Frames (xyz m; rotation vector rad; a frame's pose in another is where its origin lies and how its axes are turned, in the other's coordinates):
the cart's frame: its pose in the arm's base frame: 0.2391 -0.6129 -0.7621 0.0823 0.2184 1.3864
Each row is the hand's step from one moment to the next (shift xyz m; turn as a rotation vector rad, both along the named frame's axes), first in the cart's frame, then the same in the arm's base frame.
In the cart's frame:
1: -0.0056 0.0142 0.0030 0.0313 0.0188 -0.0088
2: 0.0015 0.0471 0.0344 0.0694 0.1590 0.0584
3: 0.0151 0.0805 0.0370 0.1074 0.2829 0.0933
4: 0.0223 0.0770 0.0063 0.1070 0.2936 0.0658
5: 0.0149 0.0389 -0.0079 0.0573 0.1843 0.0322
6: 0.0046 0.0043 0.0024 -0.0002 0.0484 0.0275
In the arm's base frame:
1: -0.0140 -0.0027 0.0062 -0.0147 0.0335 -0.0084
2: -0.0383 0.0126 0.0422 -0.1301 0.1014 0.0793
3: -0.0677 0.0322 0.0495 -0.2363 0.1640 0.1324
4: -0.0693 0.0365 0.0181 -0.2522 0.1636 0.1076
5: -0.0366 0.0212 -0.0021 -0.1618 0.0924 0.0597
6: -0.0029 0.0055 0.0027 -0.0412 0.0107 0.0359

